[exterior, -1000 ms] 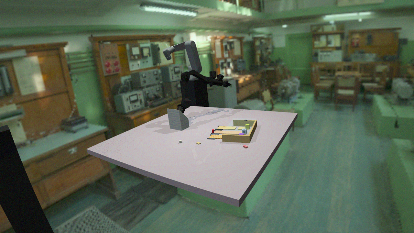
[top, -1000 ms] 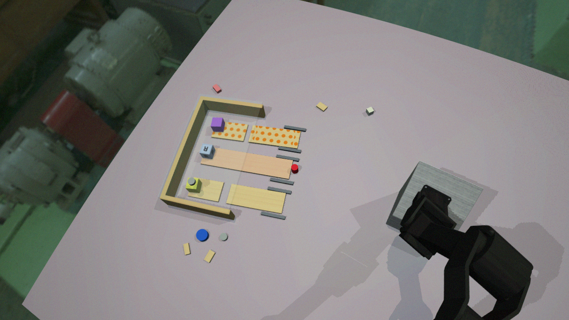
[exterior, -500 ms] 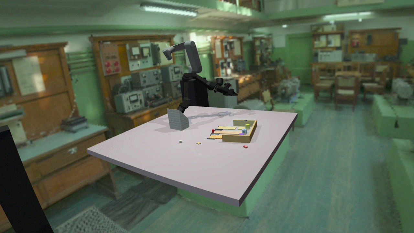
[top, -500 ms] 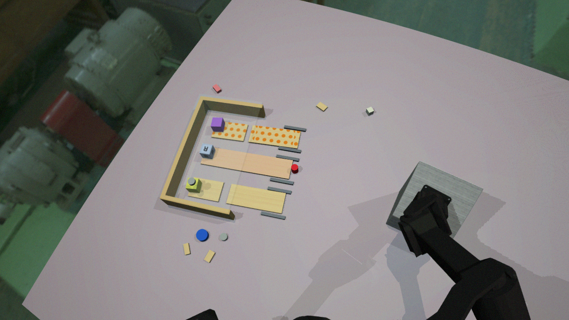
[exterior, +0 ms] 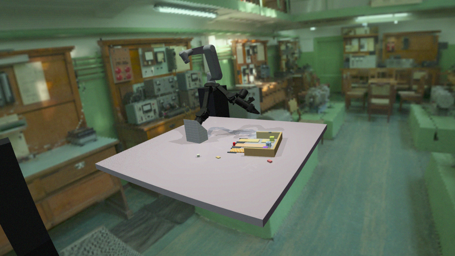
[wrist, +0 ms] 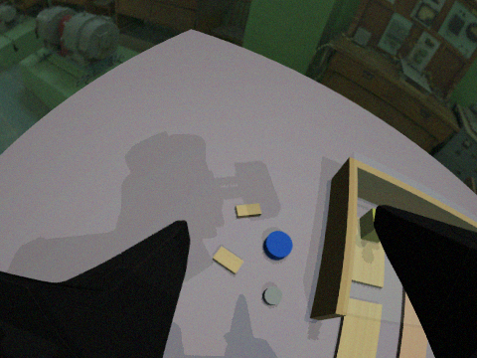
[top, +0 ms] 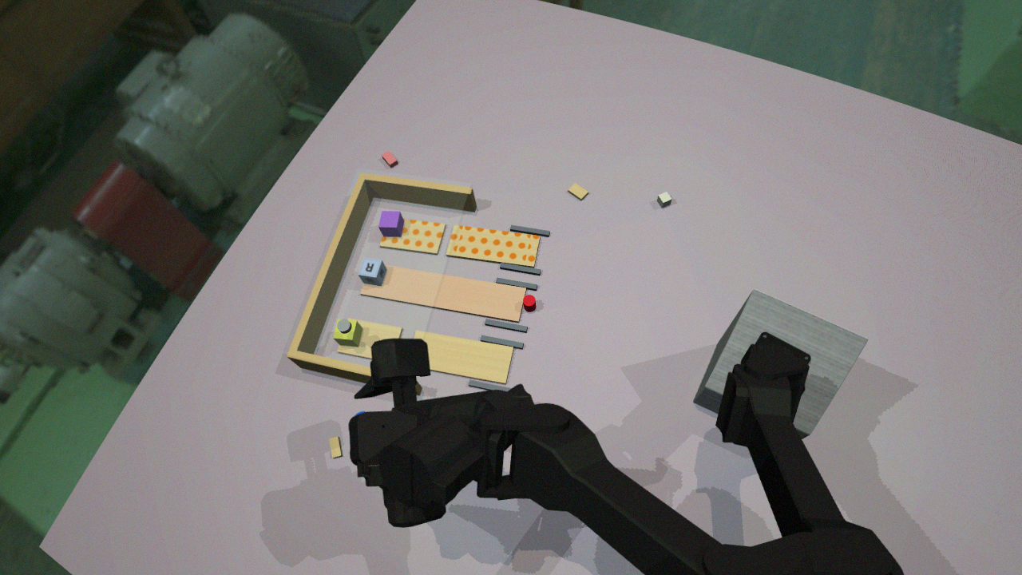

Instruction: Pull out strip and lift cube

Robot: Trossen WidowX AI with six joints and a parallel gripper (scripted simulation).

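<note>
Now: gripper tip 4 cm past the red knob, 29 cm to the left of it and 15 cm above it. Round my gripper tip: blue disc 7 cm ahead, 2 cm to the right, 16 cm below; then pink chip 31 cm ahead, 41 cm to the right, 16 cm below; then one-piece strip 9 cm ahead, 24 cm to the right, 16 cm below.
</note>
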